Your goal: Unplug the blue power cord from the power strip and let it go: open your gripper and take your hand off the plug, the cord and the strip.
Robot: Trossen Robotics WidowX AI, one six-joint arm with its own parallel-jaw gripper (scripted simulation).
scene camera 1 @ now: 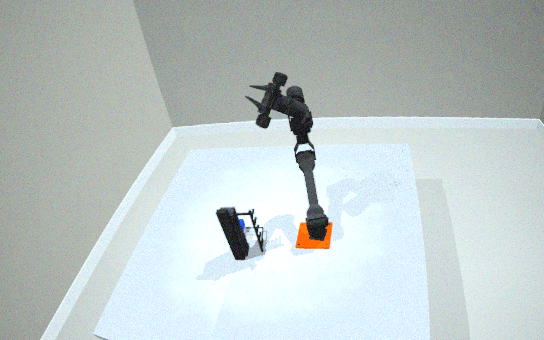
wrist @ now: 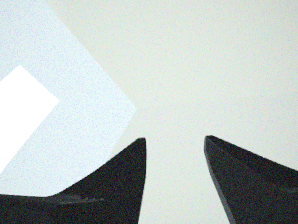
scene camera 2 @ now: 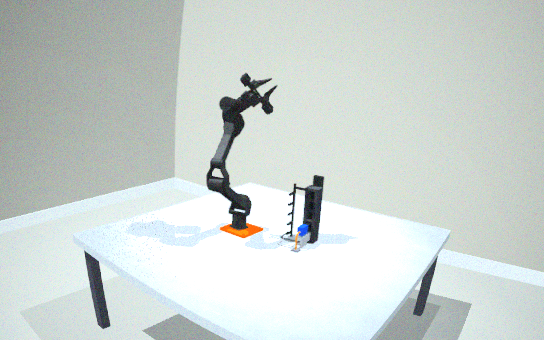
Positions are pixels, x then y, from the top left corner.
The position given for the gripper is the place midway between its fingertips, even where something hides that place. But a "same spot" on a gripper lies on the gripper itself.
Labels:
The gripper shows in scene camera 1 (pixel 247 91), in the wrist view and in scene camera 2. The same spot on the gripper: (wrist: pixel 118 184) is (scene camera 2: pixel 261 85).

